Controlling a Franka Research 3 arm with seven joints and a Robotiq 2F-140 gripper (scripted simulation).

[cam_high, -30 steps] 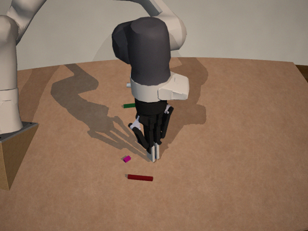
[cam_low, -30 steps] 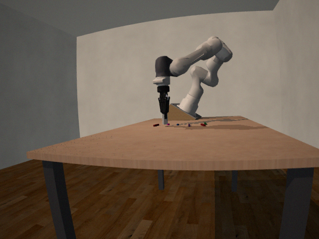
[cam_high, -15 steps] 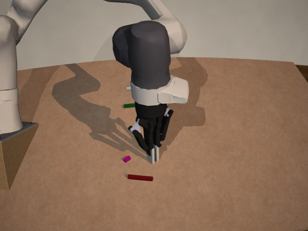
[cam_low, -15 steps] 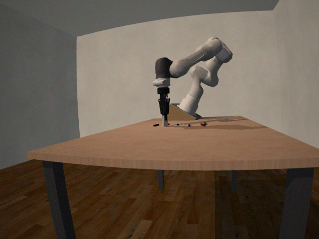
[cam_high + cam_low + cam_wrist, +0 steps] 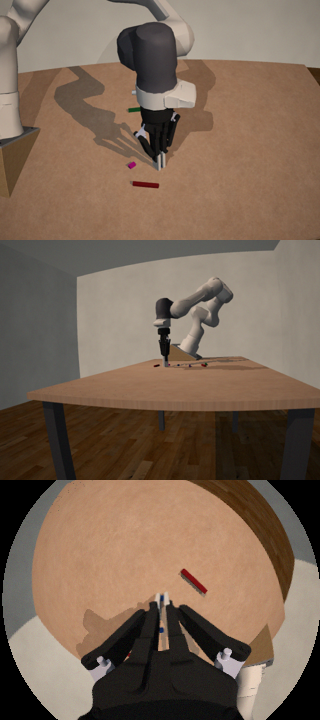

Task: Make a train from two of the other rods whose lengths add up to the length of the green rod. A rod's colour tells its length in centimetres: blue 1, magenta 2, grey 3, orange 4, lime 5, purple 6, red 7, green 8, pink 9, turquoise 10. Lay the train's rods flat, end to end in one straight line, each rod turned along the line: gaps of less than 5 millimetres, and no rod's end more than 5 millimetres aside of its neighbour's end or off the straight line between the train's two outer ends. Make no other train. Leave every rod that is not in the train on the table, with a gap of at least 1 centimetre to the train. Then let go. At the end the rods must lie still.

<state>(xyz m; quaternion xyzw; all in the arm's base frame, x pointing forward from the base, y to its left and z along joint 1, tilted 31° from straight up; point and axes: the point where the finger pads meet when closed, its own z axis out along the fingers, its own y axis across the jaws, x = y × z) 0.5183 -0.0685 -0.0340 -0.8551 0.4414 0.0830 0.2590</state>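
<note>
Now: hand 8 cm past the magenta rod and 3 cm above it. From my hand the other things lie so: purple rod: 2 cm ahead, 15 cm to the left, 3 cm below; then green rod: 6 cm behind, 24 cm to the left, 3 cm below.
</note>
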